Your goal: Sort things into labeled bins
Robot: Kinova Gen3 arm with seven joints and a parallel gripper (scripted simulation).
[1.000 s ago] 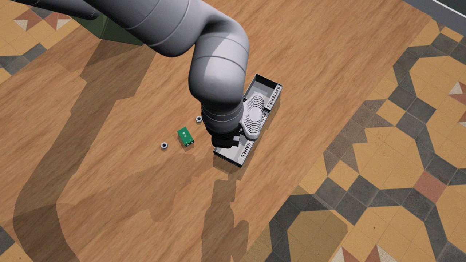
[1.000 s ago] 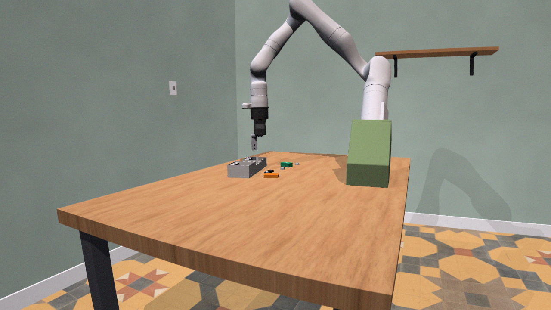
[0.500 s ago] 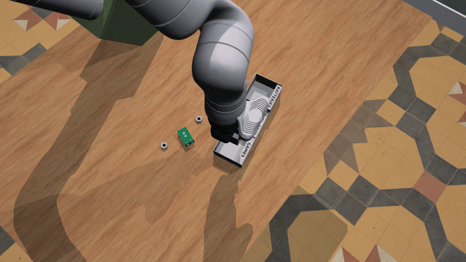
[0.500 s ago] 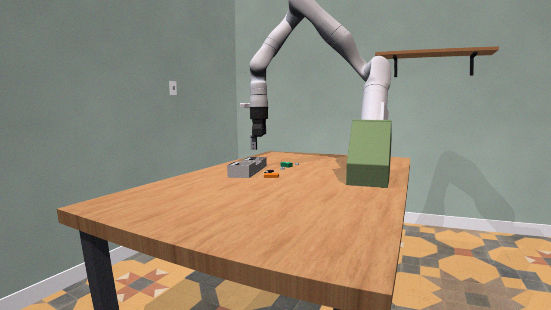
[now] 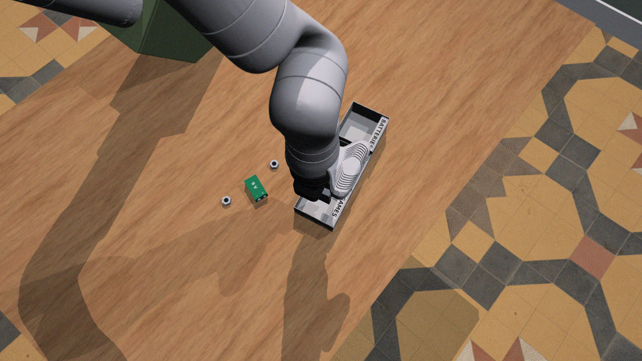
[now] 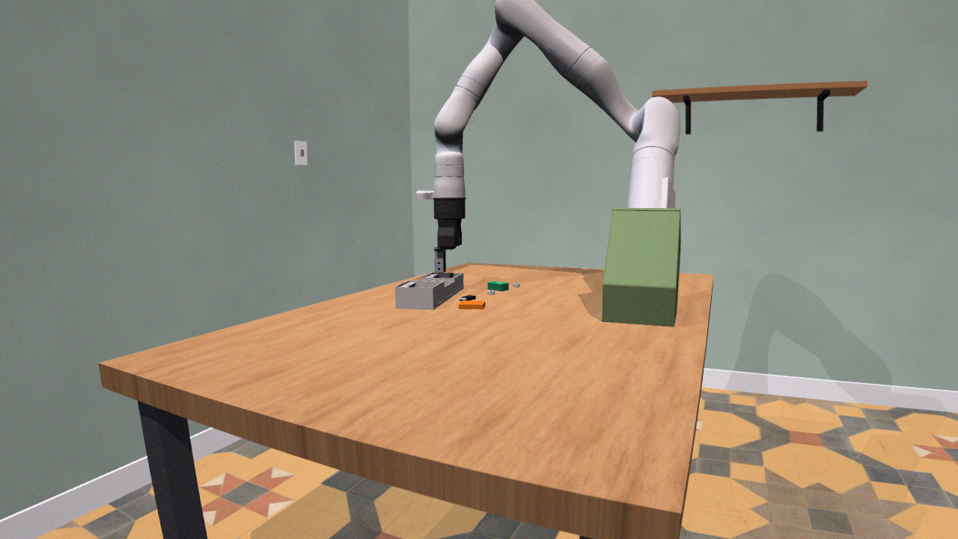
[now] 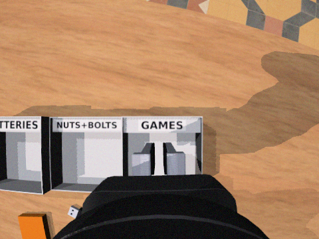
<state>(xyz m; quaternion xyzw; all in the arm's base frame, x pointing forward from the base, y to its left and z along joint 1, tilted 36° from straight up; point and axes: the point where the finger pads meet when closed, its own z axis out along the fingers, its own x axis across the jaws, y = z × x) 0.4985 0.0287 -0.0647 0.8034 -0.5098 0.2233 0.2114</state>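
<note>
Now: the bin row 3 cm behind my hand, 7 cm to the left of it and 4 cm below it. From my hand the other things lie so: black USB stick 12 cm behind, 6 cm to the left, 6 cm below; flat orange box 17 cm behind, 11 cm to the left, 6 cm below; green 9 v battery 10 cm behind, 9 cm to the right, 6 cm below.
</note>
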